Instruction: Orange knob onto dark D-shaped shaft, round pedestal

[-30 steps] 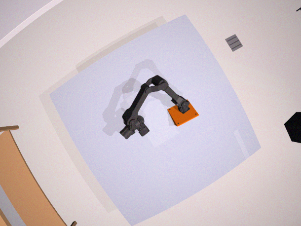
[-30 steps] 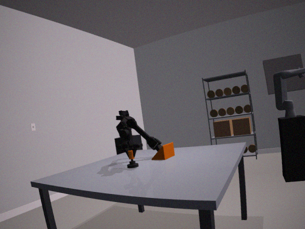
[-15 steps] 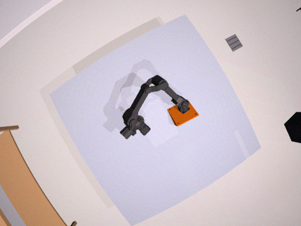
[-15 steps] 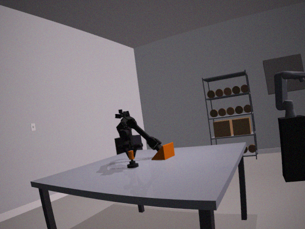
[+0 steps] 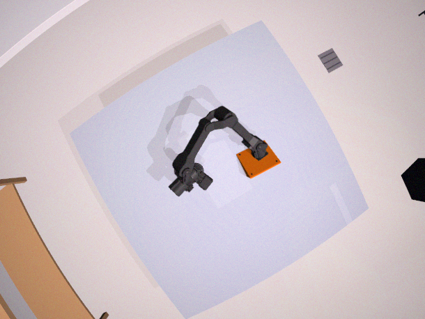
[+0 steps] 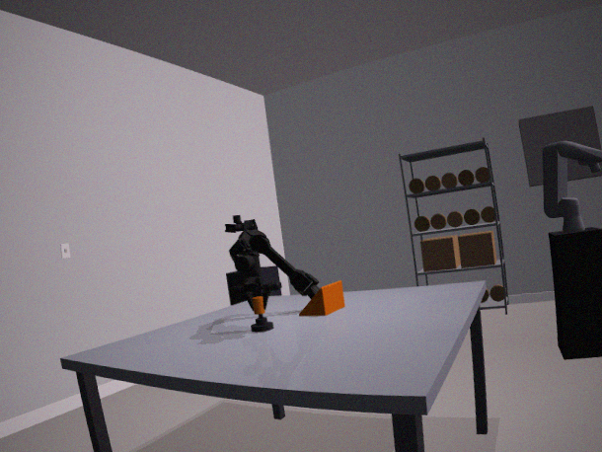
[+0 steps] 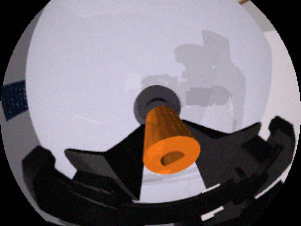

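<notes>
My gripper tip is now 2 cm below the orange knob. Also, from my gripper tip: dark round pedestal: 4 cm below.
</notes>
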